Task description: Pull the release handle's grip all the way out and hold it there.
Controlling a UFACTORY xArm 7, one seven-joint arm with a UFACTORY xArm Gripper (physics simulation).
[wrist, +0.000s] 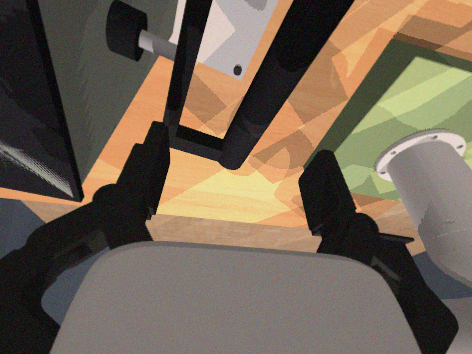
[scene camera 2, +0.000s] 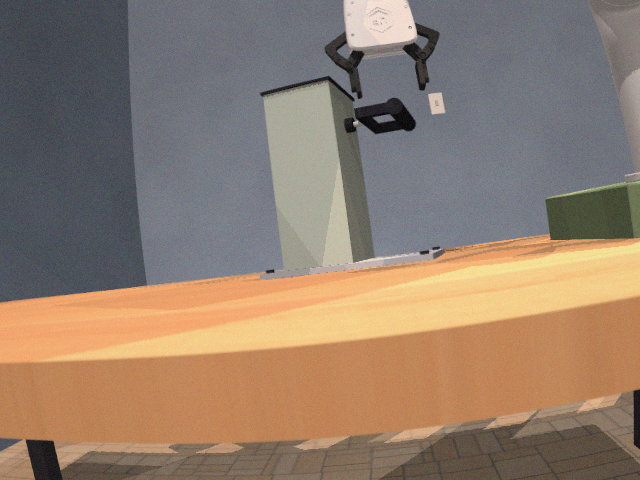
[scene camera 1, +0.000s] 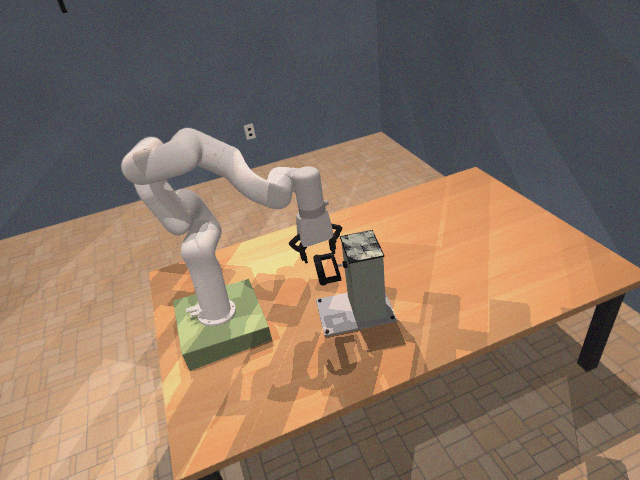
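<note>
The release handle's grip (scene camera 1: 318,270) (scene camera 2: 404,114) (wrist: 280,65) is the thick outer bar of a black rectangular frame. The frame stands out from the side of a pale green post (scene camera 1: 367,289) (scene camera 2: 305,175) (wrist: 100,95), on a short light rod (wrist: 155,46) that comes from a black collar (scene camera 1: 344,264) (scene camera 2: 349,125) (wrist: 125,31). My gripper (scene camera 1: 318,255) (scene camera 2: 391,93) (wrist: 242,154) is open and empty, pointing down. Its fingertips are a little above the handle, one toward the post and one toward the arm's base. In the wrist view the handle's near end shows between the fingers and slightly beyond them.
The post stands on a grey base plate (scene camera 1: 328,310) (scene camera 2: 403,259) (wrist: 250,30) bolted on the wooden table (scene camera 1: 465,248) (scene camera 2: 310,397). The post's dark-edged top (scene camera 1: 362,244) is close beside one finger. The arm's base is on a green block (scene camera 1: 253,315) (scene camera 2: 589,211) (wrist: 430,80).
</note>
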